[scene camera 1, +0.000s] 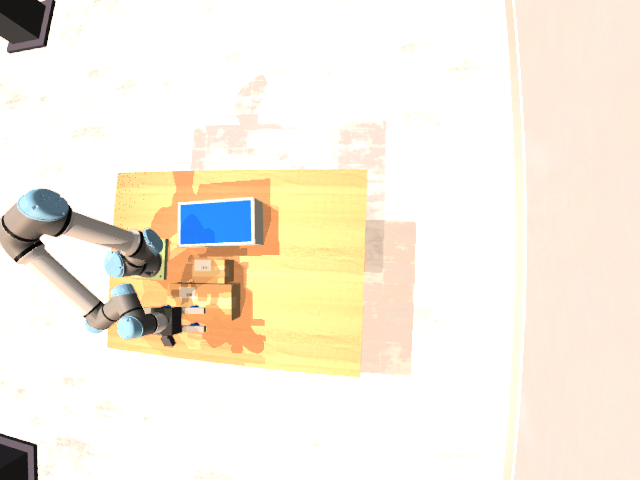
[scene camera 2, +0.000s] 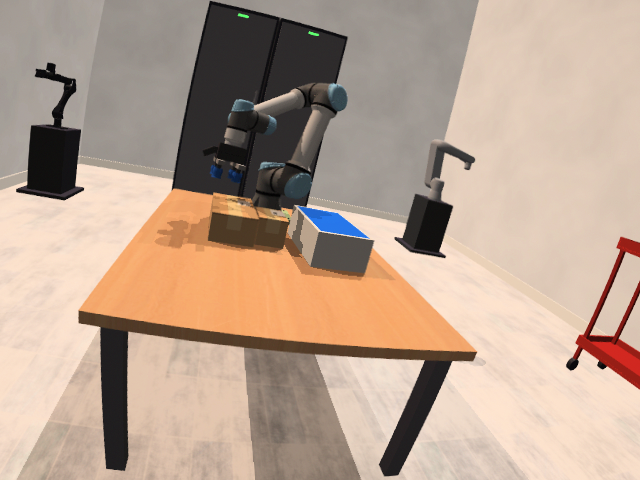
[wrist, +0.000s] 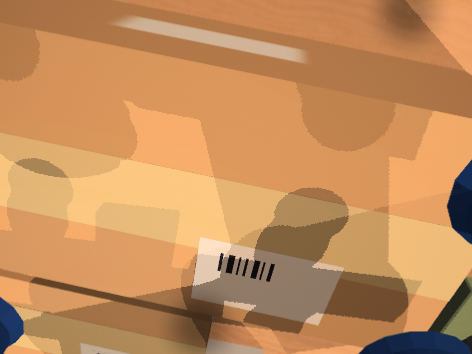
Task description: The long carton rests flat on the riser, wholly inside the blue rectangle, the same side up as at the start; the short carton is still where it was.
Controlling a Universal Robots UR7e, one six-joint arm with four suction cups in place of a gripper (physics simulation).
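Where they show: hand, tool point: (scene camera 1: 182, 317) (scene camera 2: 224, 178) (wrist: 196, 265); arm's base, link origin: (scene camera 1: 148, 262).
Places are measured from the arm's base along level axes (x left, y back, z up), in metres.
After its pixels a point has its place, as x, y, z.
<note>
The long carton (scene camera 1: 221, 299) @(-0.136, -0.441, 0.081) (scene camera 2: 232, 227) @(-0.152, -0.488, 0.039) (wrist: 250, 125) @(-0.213, -0.304, 0.081) lies flat on the table, its tape strip and barcode label facing up. The short carton (scene camera 1: 217, 269) @(-0.007, -0.415, 0.081) (scene camera 2: 271, 232) @(-0.015, -0.449, 0.034) (wrist: 100, 320) @(-0.046, -0.370, 0.081) lies flat close beside it, on the side towards the riser; a narrow dark gap shows between them in the wrist view. The white-grey riser (scene camera 1: 259, 222) @(0.209, -0.579, 0.033) (scene camera 2: 341, 253) @(0.205, -0.579, 0.040) stands beyond the short carton, with the blue rectangle (scene camera 1: 222, 222) @(0.198, -0.436, 0.101) (scene camera 2: 333, 222) @(0.203, -0.417, 0.101) on its top and no carton on it. My gripper (scene camera 1: 180, 317) @(-0.210, -0.310, 0.168) (scene camera 2: 225, 173) @(-0.210, -0.310, 0.168) is open and empty, its blue cups clear above the long carton's side of the table.
The wooden table (scene camera 1: 310, 289) @(-0.078, -0.815, -0.019) (scene camera 2: 248, 294) @(-0.100, -0.856, -0.019) carries the arm's base on a greenish plate (scene camera 1: 163, 263) @(-0.001, -0.086, 0.000) near the cartons and riser. Two dark cabinets (scene camera 2: 227, 67) (scene camera 2: 305, 93) stand behind the arm. A red cart (scene camera 2: 610, 351) stands at the right.
</note>
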